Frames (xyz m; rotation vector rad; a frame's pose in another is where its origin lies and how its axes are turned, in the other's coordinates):
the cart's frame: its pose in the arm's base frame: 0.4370 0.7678 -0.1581 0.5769 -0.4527 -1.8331
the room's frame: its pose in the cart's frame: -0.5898 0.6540 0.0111 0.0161 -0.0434 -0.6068
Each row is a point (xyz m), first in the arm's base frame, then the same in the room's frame.
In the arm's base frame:
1: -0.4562 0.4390 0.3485
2: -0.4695 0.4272 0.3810
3: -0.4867 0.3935 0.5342
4: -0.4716 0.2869 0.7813
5: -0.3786 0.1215 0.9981
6: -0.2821 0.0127 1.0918
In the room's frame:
1: 1.4410 -0.1437 0.8679
2: 1.4431 -0.1275 0.9011
3: 1.4089 -0.0483 1.0332
4: 1.3557 0.1408 1.2179
5: 1.2974 0.4003 1.3286
6: 1.2561 0.5678 1.3413

